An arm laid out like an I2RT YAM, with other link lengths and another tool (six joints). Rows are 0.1 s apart.
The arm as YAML. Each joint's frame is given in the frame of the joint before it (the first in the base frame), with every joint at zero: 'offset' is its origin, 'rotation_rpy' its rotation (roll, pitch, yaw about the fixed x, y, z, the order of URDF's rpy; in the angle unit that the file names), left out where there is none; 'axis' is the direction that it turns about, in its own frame. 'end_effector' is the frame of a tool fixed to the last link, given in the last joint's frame.
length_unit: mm
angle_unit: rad
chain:
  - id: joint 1
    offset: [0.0, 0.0, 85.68]
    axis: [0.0, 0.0, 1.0]
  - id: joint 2
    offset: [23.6, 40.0, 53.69]
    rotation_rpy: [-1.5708, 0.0, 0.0]
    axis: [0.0, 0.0, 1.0]
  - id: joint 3
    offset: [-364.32, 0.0, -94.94]
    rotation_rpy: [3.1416, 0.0, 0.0]
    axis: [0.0, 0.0, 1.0]
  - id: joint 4
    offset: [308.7, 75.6, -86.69]
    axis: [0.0, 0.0, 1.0]
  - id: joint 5
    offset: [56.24, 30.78, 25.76]
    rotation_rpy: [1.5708, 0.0, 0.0]
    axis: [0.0, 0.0, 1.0]
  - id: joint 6
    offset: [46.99, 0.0, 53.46]
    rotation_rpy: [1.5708, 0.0, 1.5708]
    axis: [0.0, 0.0, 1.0]
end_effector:
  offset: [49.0, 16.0, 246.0]
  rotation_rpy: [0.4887, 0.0, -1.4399]
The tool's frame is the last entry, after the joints.
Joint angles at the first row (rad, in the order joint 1, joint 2, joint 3, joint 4, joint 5, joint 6):
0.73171, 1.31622, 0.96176, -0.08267, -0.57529, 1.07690
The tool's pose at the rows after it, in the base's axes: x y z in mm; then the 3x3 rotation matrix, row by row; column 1 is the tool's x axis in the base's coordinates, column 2 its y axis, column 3 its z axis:
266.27 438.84 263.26; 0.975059 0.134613 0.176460; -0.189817 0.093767 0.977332; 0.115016 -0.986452 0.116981
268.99 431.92 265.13; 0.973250 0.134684 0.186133; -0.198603 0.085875 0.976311; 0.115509 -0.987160 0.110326
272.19 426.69 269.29; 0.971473 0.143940 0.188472; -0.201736 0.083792 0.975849; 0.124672 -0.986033 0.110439
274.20 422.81 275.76; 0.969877 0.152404 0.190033; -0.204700 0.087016 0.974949; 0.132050 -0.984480 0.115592
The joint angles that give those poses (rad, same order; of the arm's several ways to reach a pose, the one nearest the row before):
0.71641, 1.29781, 0.96639, -0.11041, -0.57066, 1.06615
0.70108, 1.28856, 0.97250, -0.13488, -0.57369, 1.05846
0.68573, 1.28091, 0.98020, -0.15181, -0.58134, 1.04467
0.67346, 1.27172, 0.98938, -0.16561, -0.58902, 1.03700

